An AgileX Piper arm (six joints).
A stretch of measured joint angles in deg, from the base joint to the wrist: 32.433 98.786 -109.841 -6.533 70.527 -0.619; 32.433 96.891 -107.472 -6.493 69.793 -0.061; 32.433 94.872 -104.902 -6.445 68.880 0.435; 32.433 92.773 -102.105 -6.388 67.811 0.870; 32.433 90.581 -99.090 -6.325 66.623 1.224; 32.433 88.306 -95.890 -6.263 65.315 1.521; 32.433 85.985 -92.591 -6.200 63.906 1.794; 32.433 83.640 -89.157 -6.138 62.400 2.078; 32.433 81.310 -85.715 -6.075 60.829 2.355; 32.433 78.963 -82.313 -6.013 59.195 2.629; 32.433 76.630 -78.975 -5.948 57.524 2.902; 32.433 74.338 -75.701 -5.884 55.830 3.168; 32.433 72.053 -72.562 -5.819 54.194 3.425; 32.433 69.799 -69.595 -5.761 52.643 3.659
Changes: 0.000 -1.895 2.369 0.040 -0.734 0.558; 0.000 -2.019 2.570 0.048 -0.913 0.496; 0.000 -2.099 2.797 0.057 -1.069 0.435; 0.000 -2.192 3.015 0.063 -1.188 0.354; 0.000 -2.275 3.200 0.062 -1.308 0.297; 0.000 -2.321 3.299 0.063 -1.409 0.273; 0.000 -2.345 3.434 0.062 -1.506 0.284; 0.000 -2.330 3.442 0.063 -1.571 0.277; 0.000 -2.347 3.402 0.062 -1.634 0.274; 0.000 -2.333 3.338 0.065 -1.671 0.273; 0.000 -2.292 3.274 0.064 -1.694 0.266; 0.000 -2.285 3.139 0.065 -1.636 0.257; 0.000 -2.254 2.967 0.058 -1.551 0.234
